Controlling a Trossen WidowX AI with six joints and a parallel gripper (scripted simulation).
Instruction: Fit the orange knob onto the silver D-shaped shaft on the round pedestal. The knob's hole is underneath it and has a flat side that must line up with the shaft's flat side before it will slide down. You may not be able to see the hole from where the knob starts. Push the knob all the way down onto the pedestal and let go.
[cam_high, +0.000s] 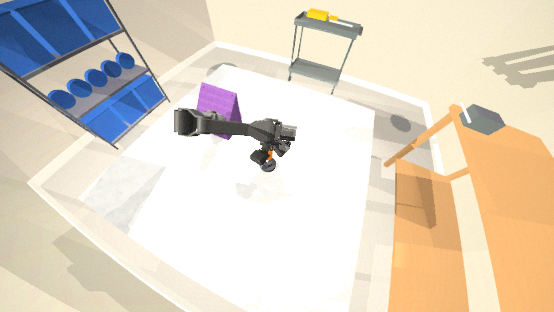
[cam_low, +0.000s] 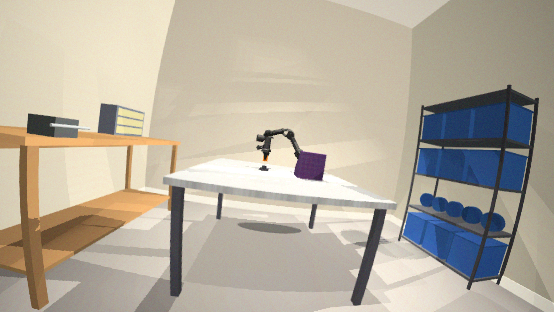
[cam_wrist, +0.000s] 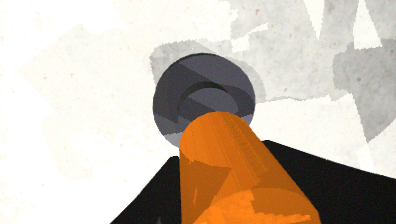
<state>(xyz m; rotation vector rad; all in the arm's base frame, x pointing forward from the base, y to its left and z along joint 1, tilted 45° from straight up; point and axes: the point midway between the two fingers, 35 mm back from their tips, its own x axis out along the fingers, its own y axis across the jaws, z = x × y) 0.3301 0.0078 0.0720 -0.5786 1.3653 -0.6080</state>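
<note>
My gripper tip is 60 mm above the pedestal. Round my gripper tip: orange knob: 30 mm above.
</note>
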